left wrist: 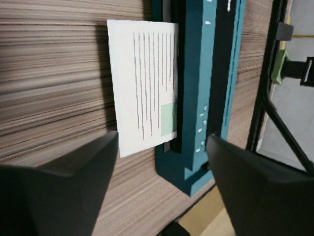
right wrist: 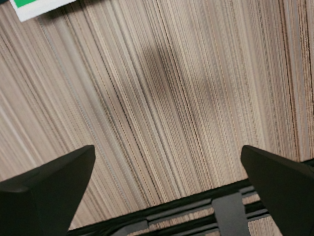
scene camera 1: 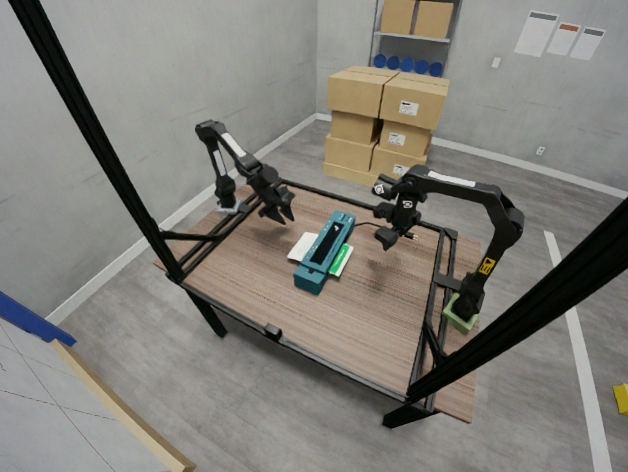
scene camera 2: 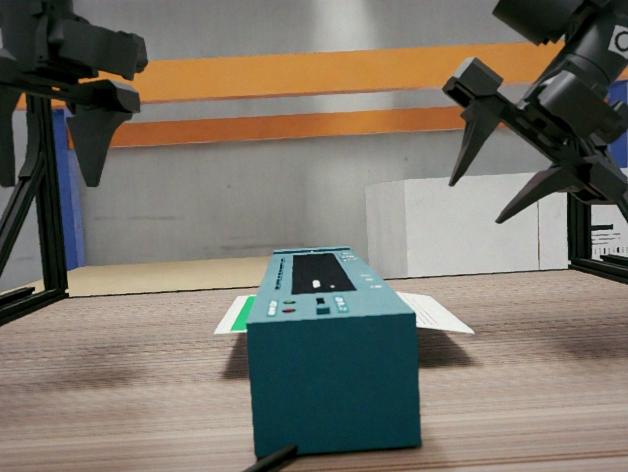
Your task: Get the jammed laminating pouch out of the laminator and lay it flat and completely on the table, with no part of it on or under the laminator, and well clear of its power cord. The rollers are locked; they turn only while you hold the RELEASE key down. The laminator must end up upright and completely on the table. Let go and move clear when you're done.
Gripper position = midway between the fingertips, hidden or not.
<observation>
In view: the left gripper [scene camera 2: 473, 204], the right gripper [scene camera 2: 54, 187], a teal laminator [scene camera 2: 332, 349] and a white lined end [left wrist: 155, 26].
The left gripper shows as well in the left wrist view [left wrist: 163, 140]. The right gripper shows as well in the right wrist view [right wrist: 169, 152] and in scene camera 1 [scene camera 1: 392, 243].
</observation>
